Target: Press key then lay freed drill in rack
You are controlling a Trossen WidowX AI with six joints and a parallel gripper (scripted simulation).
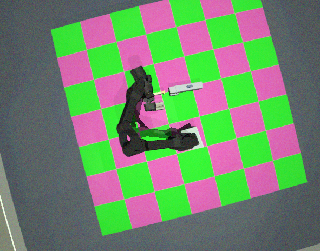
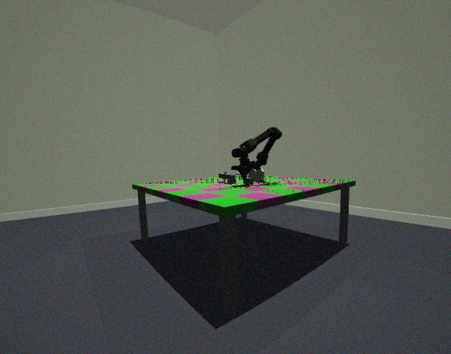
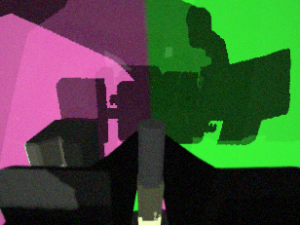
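My gripper tip is 4 cm to the left of the drill, 4 cm below it and 1 cm past it. Also, from my gripper tip: small dark pin: 23 cm to the right, 4 cm behind, 1 cm above; grey holder block: 20 cm to the right, 3 cm behind, 1 cm above; rack: 7 cm behind, 3 cm to the right, 2 cm below.
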